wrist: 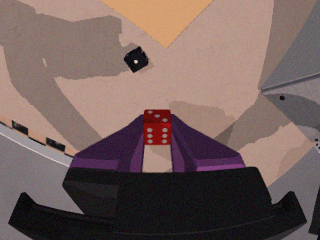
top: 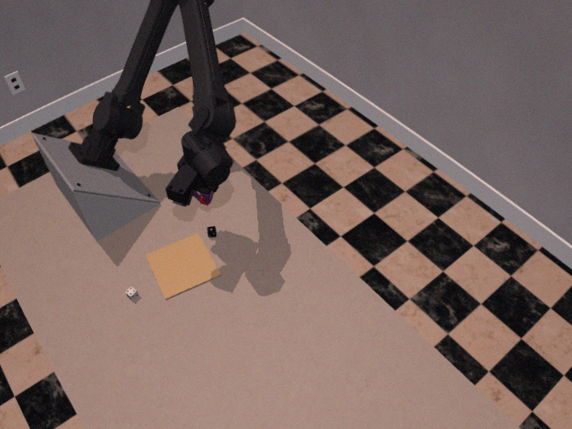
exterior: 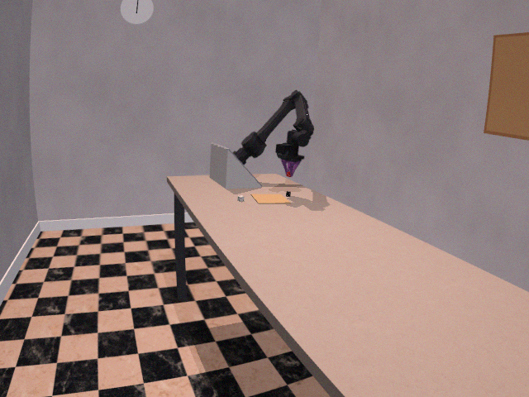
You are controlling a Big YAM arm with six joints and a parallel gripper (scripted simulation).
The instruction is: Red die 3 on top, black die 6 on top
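My gripper is now 9 cm above the black die, 3 cm short of it and 1 cm to the left of it. Also, from my hand: orange mat 12 cm to the right, 9 cm below, 6 cm ahead; white die 26 cm to the right, 9 cm below, 6 cm ahead; red die right at my hand.
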